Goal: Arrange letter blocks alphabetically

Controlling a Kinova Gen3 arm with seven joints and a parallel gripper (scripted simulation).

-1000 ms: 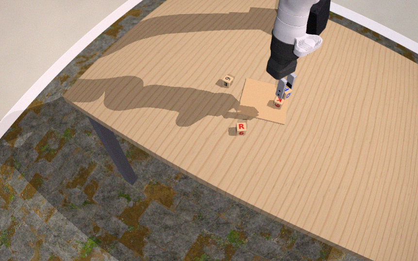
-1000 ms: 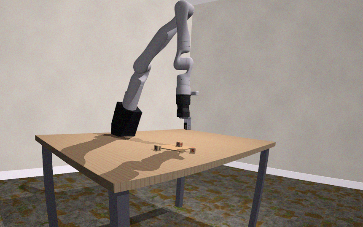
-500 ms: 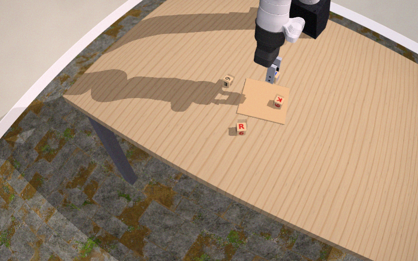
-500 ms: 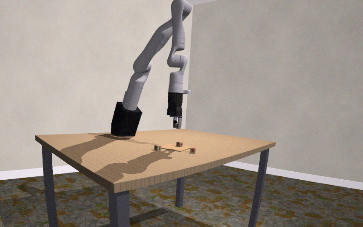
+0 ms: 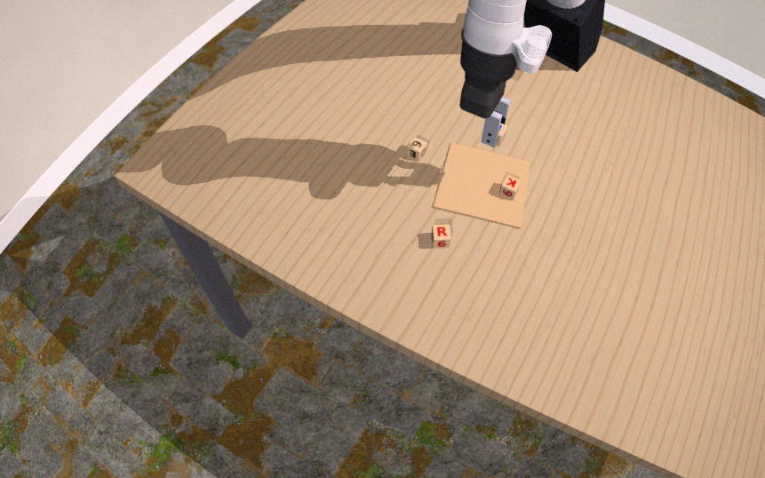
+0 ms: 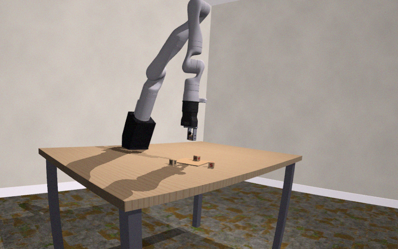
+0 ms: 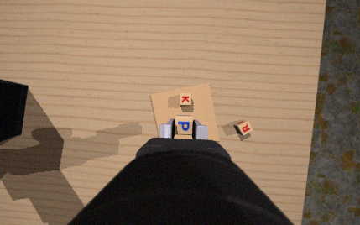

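Right now my hand is 12 cm above the tan mat. Round my hand: block 12 cm to the right, 11 cm below, 1 cm behind.
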